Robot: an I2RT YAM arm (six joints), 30 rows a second.
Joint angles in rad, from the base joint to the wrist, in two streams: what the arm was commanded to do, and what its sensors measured. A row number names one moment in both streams.
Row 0, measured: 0.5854, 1.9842, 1.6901, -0.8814, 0.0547, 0.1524
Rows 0 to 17, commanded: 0.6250, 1.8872, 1.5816, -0.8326, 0.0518, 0.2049; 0.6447, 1.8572, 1.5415, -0.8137, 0.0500, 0.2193; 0.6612, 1.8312, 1.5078, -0.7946, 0.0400, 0.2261; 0.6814, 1.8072, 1.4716, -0.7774, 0.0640, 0.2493; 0.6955, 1.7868, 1.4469, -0.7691, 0.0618, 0.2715; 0.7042, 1.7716, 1.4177, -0.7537, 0.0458, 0.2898; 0.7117, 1.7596, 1.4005, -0.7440, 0.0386, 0.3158; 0.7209, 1.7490, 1.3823, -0.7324, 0.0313, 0.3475; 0.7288, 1.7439, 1.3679, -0.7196, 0.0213, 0.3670; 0.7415, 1.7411, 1.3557, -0.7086, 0.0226, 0.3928; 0.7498, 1.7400, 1.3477, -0.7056, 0.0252, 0.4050; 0.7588, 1.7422, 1.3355, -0.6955, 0.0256, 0.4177; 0.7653, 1.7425, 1.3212, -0.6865, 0.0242, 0.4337; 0.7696, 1.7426, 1.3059, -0.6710, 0.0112, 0.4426; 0.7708, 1.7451, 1.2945, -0.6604, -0.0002, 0.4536; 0.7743, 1.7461, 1.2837, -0.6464, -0.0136, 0.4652; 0.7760, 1.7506, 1.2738, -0.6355, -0.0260, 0.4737; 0.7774, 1.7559, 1.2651, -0.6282, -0.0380, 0.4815
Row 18, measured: 0.7723, 1.7496, 1.2839, -0.6853, 0.0051, 0.4202
